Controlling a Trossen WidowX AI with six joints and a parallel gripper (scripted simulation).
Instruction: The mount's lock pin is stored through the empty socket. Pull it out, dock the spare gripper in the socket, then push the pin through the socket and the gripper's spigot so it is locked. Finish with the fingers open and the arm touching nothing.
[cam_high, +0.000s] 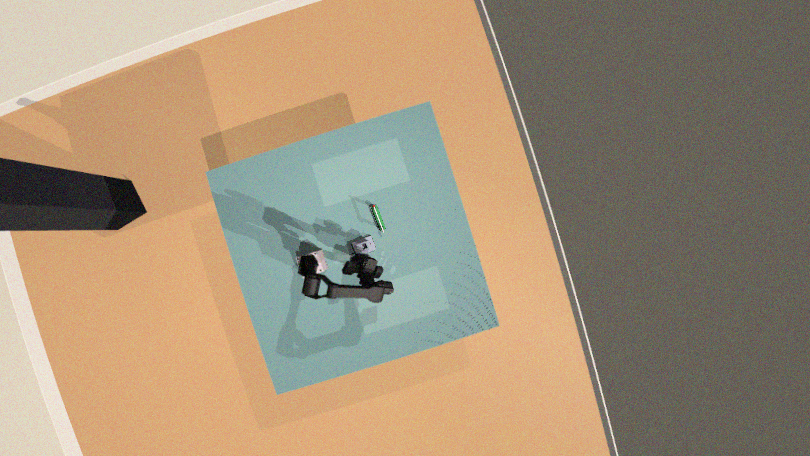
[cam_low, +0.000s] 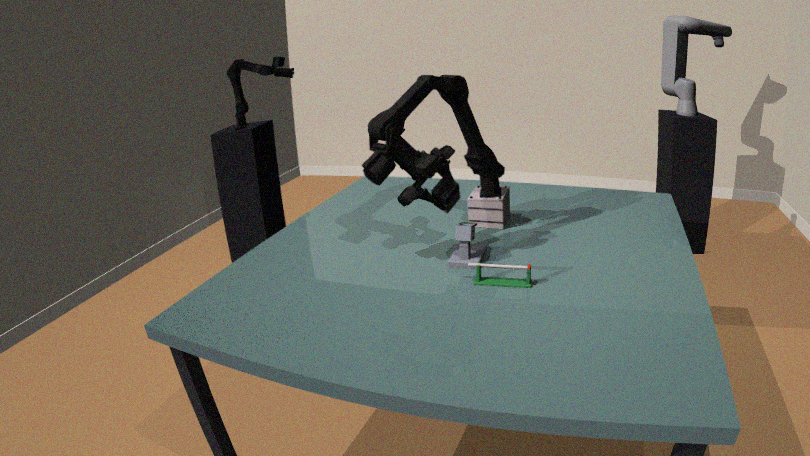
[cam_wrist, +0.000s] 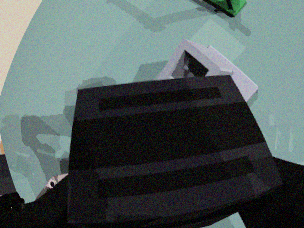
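Now: gripper tip 10 mm past the spare gripper and 10 mm to the left of it. From my gripper tip the other things lie so: socket (30 mm ahead, 40 mm to the left, 110 mm below); green cradle (170 mm ahead, 140 mm to the left, 130 mm below).
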